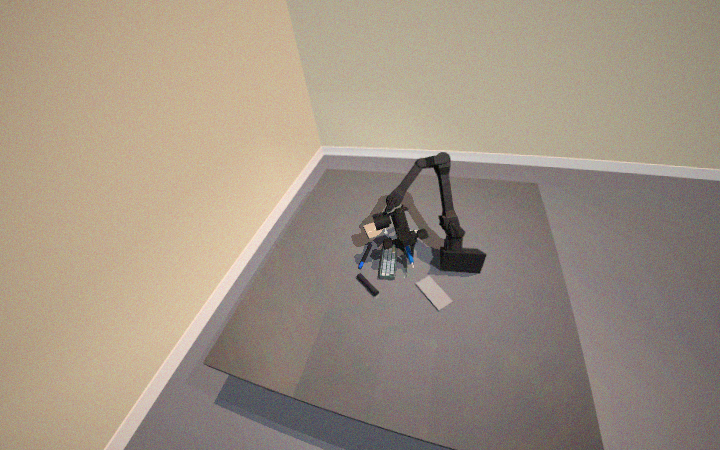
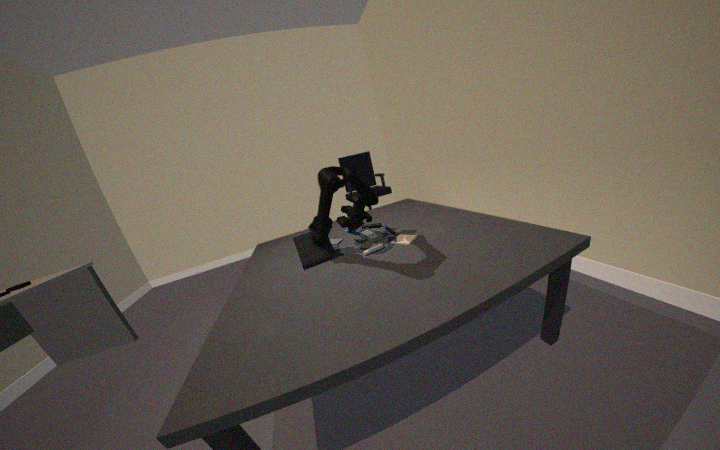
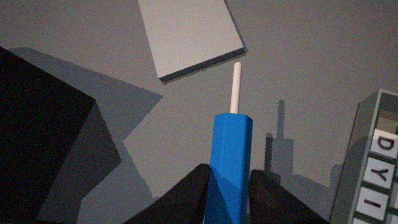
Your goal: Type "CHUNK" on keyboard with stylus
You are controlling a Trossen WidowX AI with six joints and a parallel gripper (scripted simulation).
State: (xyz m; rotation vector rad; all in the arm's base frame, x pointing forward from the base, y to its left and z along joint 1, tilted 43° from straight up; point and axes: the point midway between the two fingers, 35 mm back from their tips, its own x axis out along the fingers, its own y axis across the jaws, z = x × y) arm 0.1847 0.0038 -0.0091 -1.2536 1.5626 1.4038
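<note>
The blue stylus lies 10 mm to the left of my gripper tip. The rest, counted from my gripper tip: grey flat card 100 mm behind, 130 mm to the left, 60 mm below; black cylinder 170 mm ahead, 110 mm to the left, 50 mm below; white cylinder 20 mm ahead, 190 mm to the right, 50 mm below.
</note>
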